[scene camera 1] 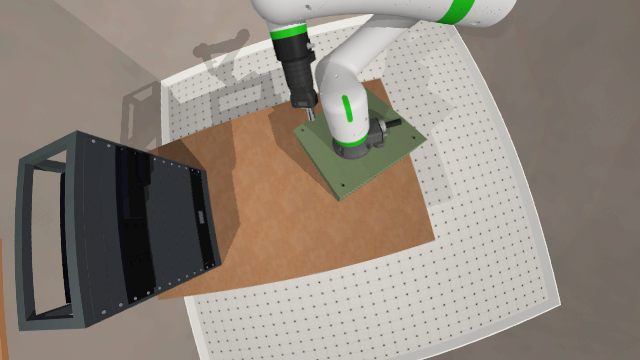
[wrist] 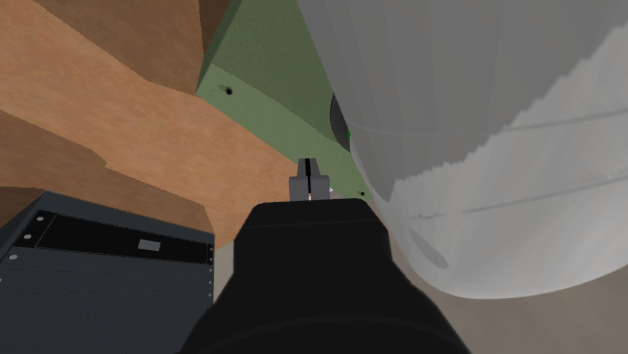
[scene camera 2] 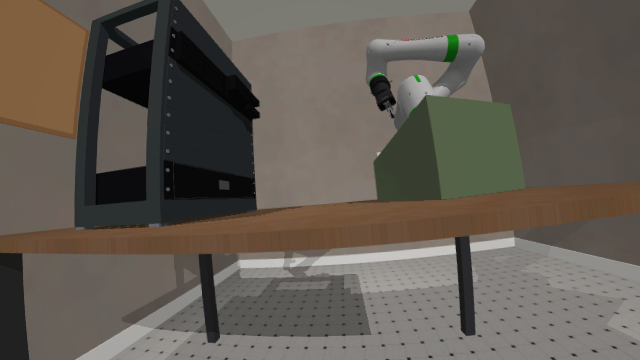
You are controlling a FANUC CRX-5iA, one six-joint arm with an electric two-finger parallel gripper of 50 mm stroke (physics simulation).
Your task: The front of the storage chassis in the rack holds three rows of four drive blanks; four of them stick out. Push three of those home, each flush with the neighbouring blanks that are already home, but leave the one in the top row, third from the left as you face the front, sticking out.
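Places are measured from the arm's base along level axes (x left, y ahead, z down), in metres.
Where they show: gripper, fingertip midpoint: (scene camera 1: 312, 119) (wrist: 307, 169) (scene camera 2: 392, 116); arm's base, origin of the base link: (scene camera 1: 352, 142).
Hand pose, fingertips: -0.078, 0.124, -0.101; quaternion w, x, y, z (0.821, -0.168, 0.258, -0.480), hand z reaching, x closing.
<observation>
Each offset is from my fingertips to the top centre of the thing, as dx, dy, dz. "spot": to the spot under its first point. Level surfaces: height alone.
The storage chassis @[spot: +0.320, +0.607, -0.116] (scene camera 1: 139, 255) (scene camera 2: 202, 65) is a black band across the front of the dark rack (scene camera 1: 77, 225) (scene camera 2: 156, 125) (wrist: 100, 300). In scene camera 2, a drive blank @[+0.153, +0.634, -0.131] (scene camera 2: 234, 87) juts from its front, and more dark pieces stick out near the far end. The rows are too dark and steeply seen to place each blank in its row or column. The chassis front does not show in the wrist view. My gripper (scene camera 1: 311, 118) (scene camera 2: 392, 115) (wrist: 307, 169) is shut and empty. It hangs beside the arm's base, well away from the rack.
A green pedestal (scene camera 1: 320, 165) (scene camera 2: 475, 150) (wrist: 270, 120) carries the arm's base close beside the gripper. The rack stands at the other end of the brown table @[dz +0.343] (scene camera 1: 280, 225) (scene camera 2: 320, 220) (wrist: 165, 145). A black unit with a grey label (scene camera 2: 200, 182) (wrist: 110, 240) sits low in the rack.
</observation>
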